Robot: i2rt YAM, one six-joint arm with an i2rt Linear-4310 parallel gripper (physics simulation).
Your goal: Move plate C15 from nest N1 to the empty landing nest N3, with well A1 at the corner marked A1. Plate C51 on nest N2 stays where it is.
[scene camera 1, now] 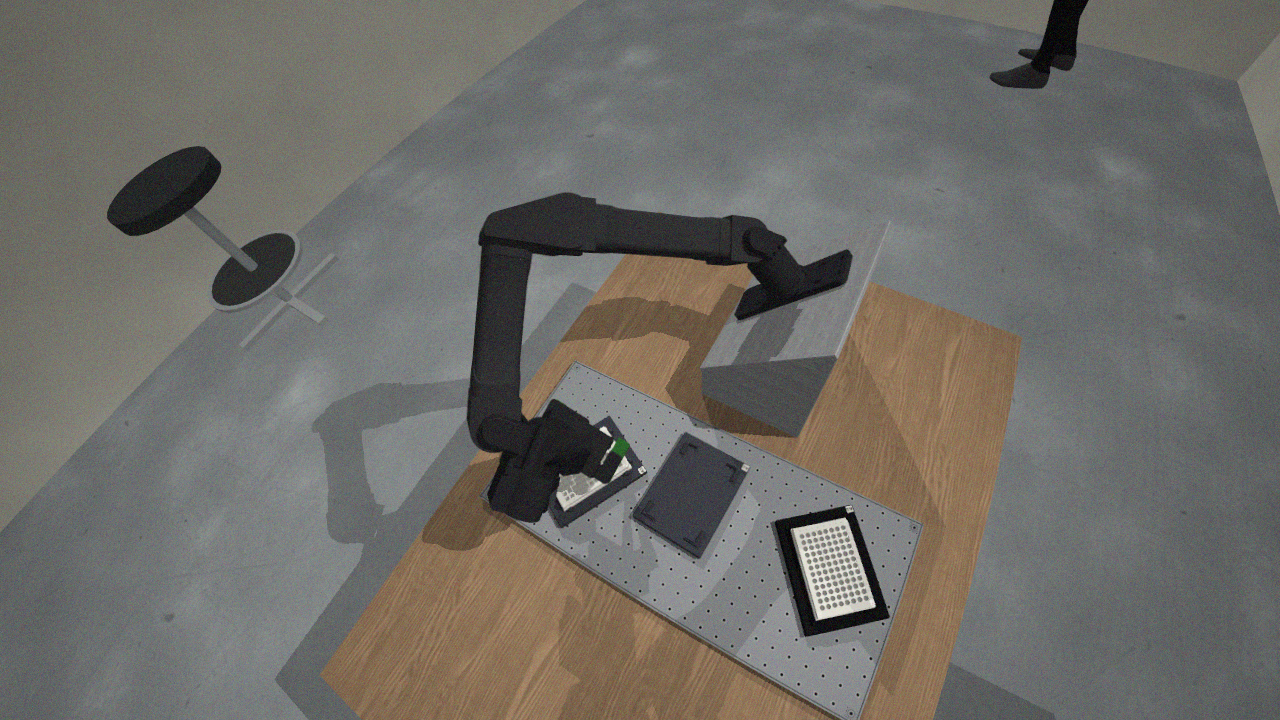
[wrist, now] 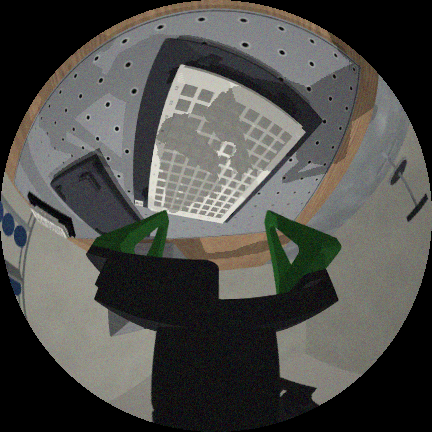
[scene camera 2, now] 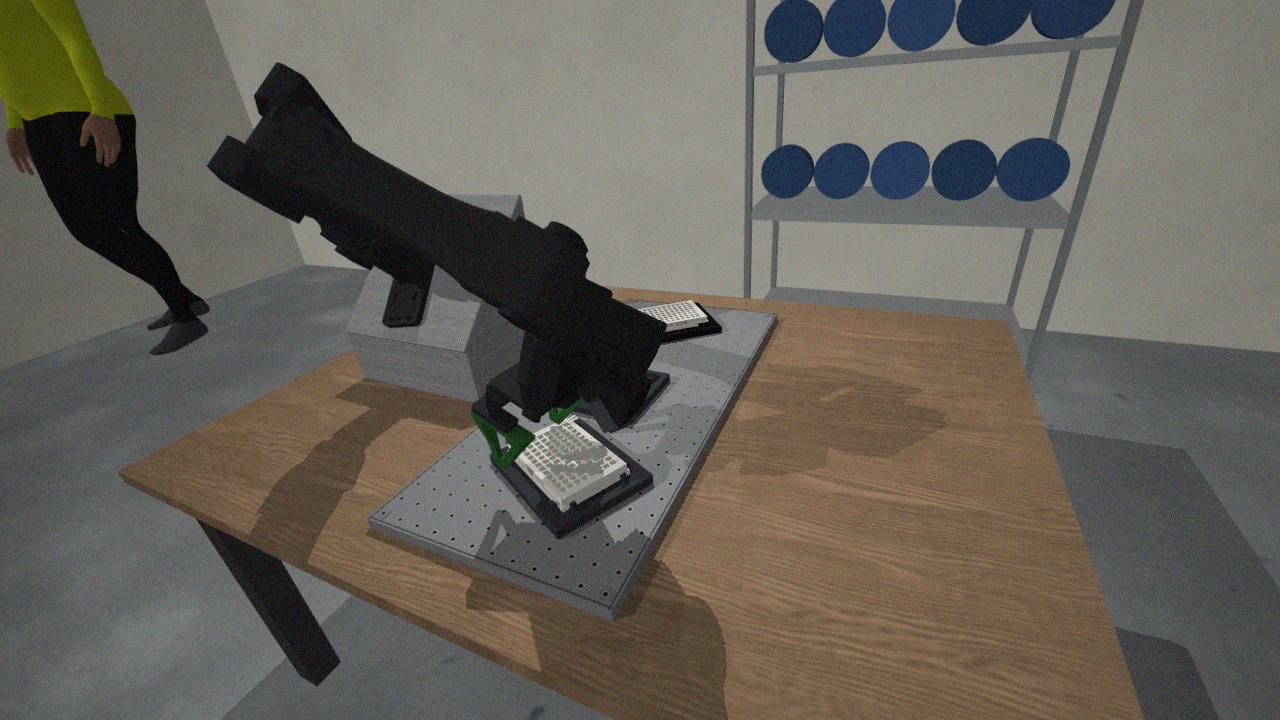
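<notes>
A white well plate (scene camera 1: 581, 494) (scene camera 2: 577, 467) (wrist: 225, 145), apparently C15, lies in the dark nest (scene camera 1: 562, 517) (scene camera 2: 560, 522) (wrist: 144, 125) at the board's left end in scene camera 1. My gripper (scene camera 2: 531, 441) (wrist: 216, 215) is open. Its green fingers stand apart at the plate's end nearest the nest's A1 tag (scene camera 1: 641, 470) (wrist: 139, 203). The arm partly hides plate and nest in scene camera 1. The empty dark nest (scene camera 1: 689, 492) (wrist: 95, 192) is in the middle. Another white plate (scene camera 1: 832, 568) (scene camera 2: 675, 315) (wrist: 50, 223) lies in the black nest (scene camera 1: 827, 625). Plate names are not readable.
The nests stand on a grey perforated board (scene camera 1: 733, 591) (scene camera 2: 447, 537) on a wooden table (scene camera 1: 465, 626) (scene camera 2: 850, 555). The arm base is mounted on a grey sloped block (scene camera 1: 769, 394) (scene camera 2: 407, 358) behind the board. A person (scene camera 1: 1060, 40) (scene camera 2: 85, 170) stands beyond the table.
</notes>
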